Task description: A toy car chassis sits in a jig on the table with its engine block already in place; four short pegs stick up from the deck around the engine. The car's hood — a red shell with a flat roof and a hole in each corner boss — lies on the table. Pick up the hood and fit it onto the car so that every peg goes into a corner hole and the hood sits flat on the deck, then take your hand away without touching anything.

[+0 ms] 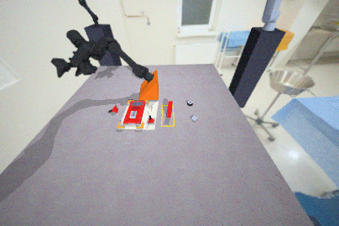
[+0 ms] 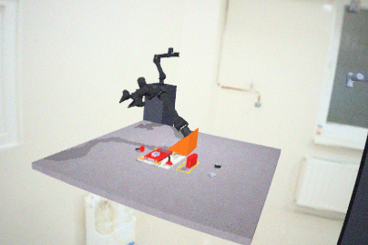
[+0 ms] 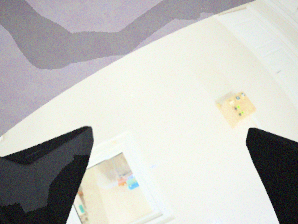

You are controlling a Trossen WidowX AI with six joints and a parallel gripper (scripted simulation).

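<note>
The red hood is 60 mm behind my gripper tip, 530 mm to the left of it and 270 mm below it. Also, from my gripper tip: black-and-white wheel 160 mm behind, 670 mm to the left, 300 mm below; then jig 20 mm behind, 310 mm to the left, 290 mm below.
</note>
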